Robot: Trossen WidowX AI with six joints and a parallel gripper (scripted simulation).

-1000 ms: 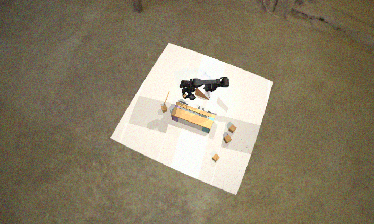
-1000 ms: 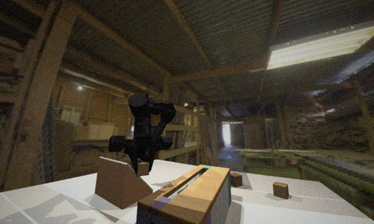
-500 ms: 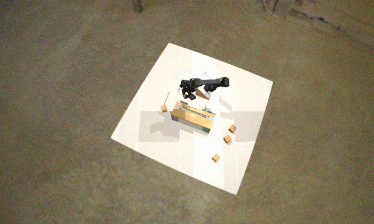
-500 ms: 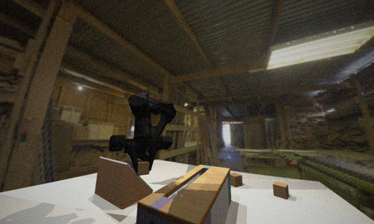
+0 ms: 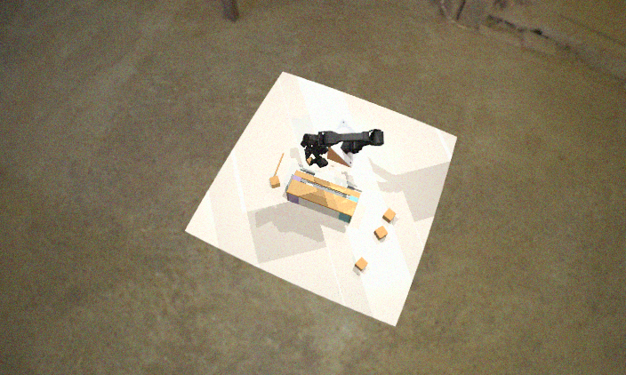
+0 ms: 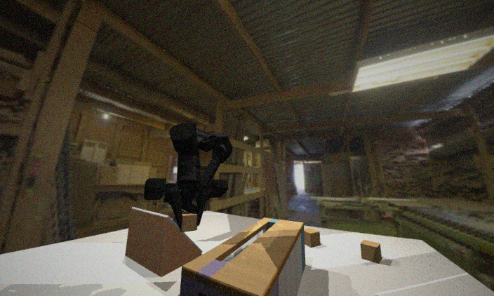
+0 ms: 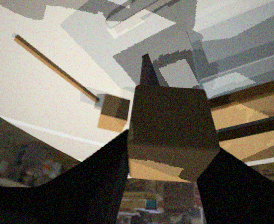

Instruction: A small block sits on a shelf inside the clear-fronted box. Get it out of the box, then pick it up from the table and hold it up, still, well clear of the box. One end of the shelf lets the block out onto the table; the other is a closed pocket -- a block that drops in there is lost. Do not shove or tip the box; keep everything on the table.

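Now: the tan block 1 cm behind my gripper tip, 1 cm to the left of it and 1 cm above it. Also, from my gripper tip: box (7 cm ahead, 14 cm to the left, 11 cm below).
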